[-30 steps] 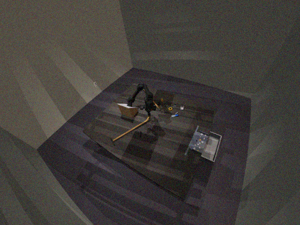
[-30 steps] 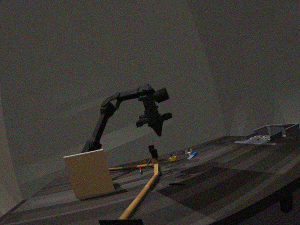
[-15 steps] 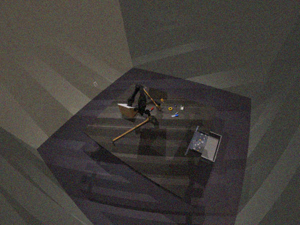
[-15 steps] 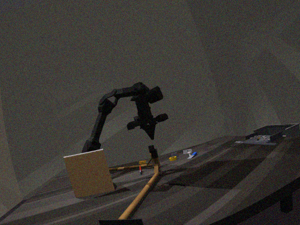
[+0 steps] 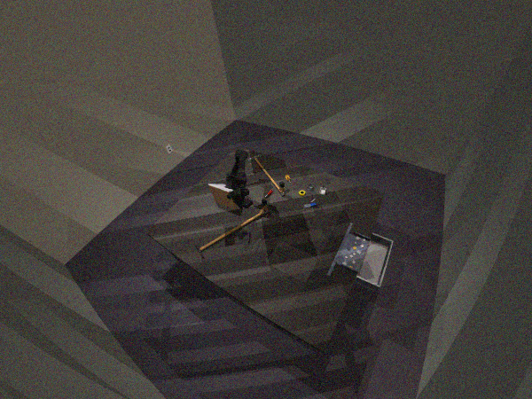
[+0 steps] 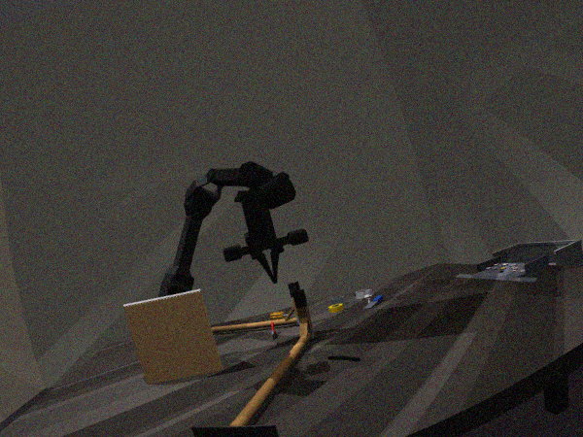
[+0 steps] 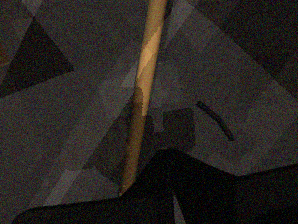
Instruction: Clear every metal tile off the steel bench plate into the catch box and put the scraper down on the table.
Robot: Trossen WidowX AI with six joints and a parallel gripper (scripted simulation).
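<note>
Right now my gripper tip is 30 mm past the long scraper, 90 mm to the left of it and 130 mm above it. The rest, counted from my gripper tip: red-handled tool 50 mm behind, 330 mm to the left, 180 mm below; then blue piece 300 mm ahead, 430 mm to the left, 190 mm below; then yellow ring 180 mm ahead, 500 mm to the left, 190 mm below.
</note>
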